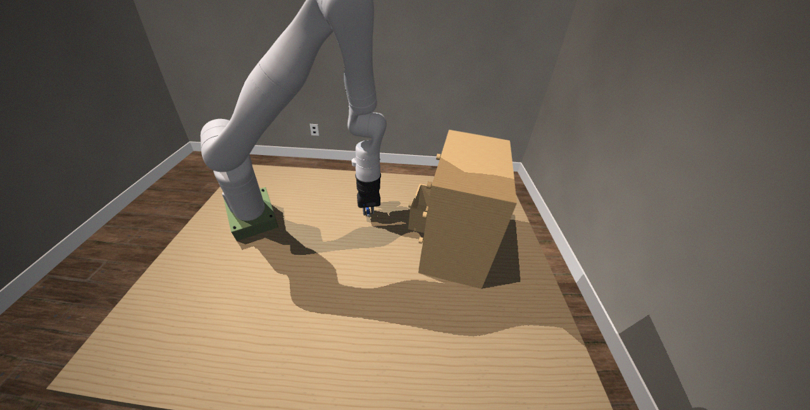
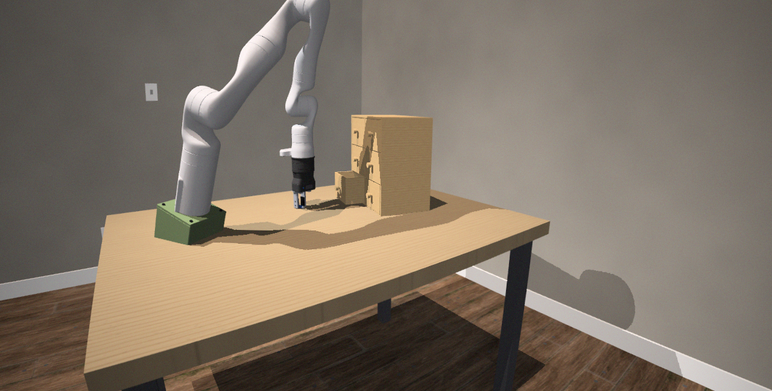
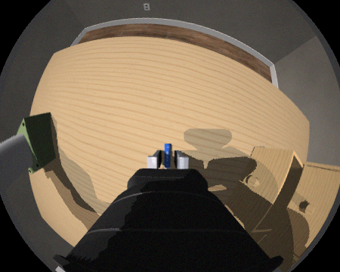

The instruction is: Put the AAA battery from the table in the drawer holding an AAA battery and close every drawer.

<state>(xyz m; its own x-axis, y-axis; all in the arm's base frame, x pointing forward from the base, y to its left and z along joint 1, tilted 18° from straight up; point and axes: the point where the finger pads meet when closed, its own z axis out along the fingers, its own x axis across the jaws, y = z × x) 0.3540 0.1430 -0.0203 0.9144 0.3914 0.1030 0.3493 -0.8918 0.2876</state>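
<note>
Right now my hand is 10 mm above the blue AAA battery.
</note>
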